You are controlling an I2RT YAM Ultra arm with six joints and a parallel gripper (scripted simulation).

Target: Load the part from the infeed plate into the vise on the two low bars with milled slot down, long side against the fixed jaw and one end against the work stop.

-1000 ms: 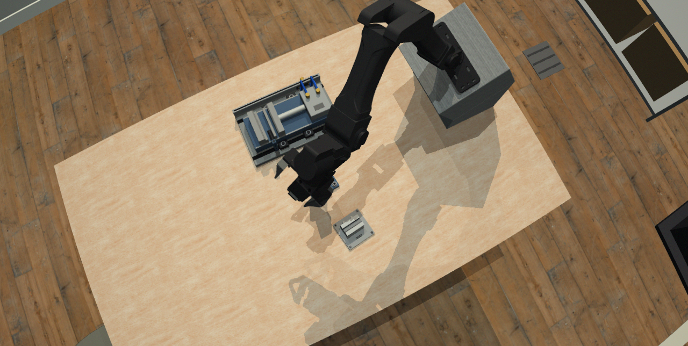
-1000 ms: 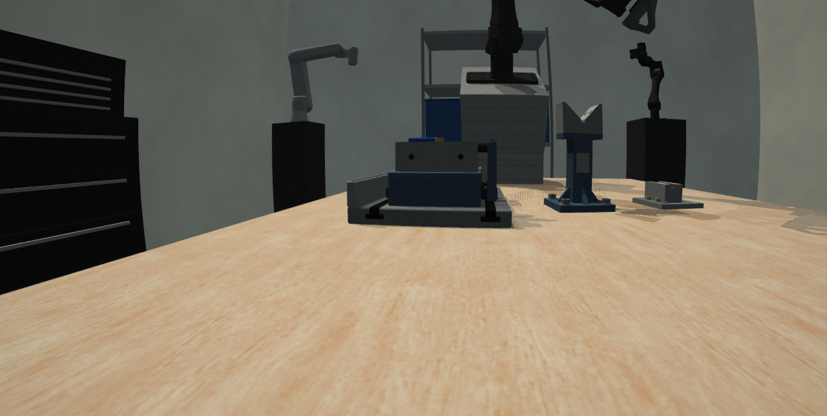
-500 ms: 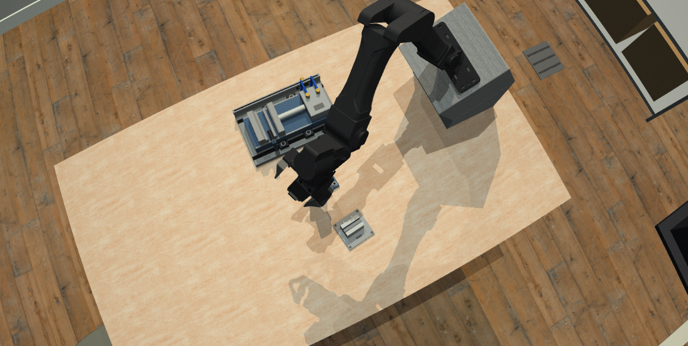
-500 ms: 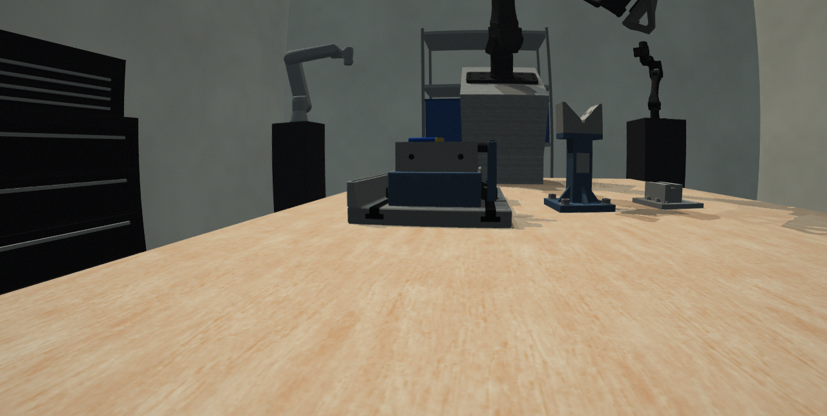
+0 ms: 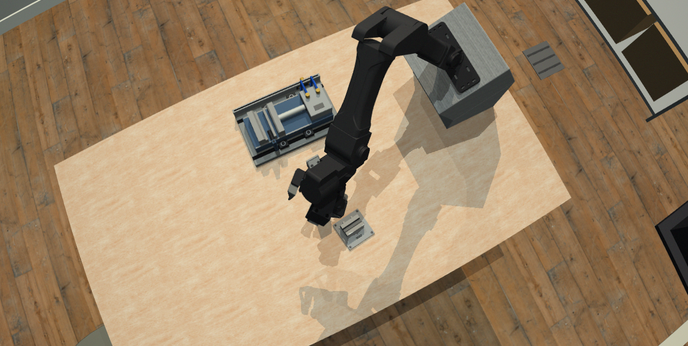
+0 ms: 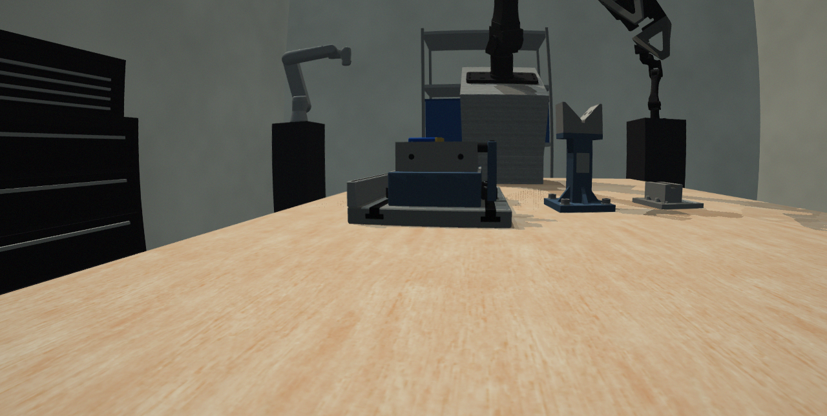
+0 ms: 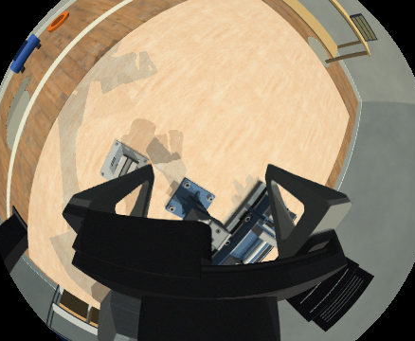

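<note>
Right now my hand is 10 cm past the part, 7 cm to the right of it and 23 cm above it. From my hand the other things lie so: work stop rod (1 cm ahead, 26 cm to the right, 16 cm below); then fixed jaw (4 cm ahead, 31 cm to the right, 18 cm below); then infeed plate (10 cm behind, 8 cm to the left, 25 cm below).
</note>
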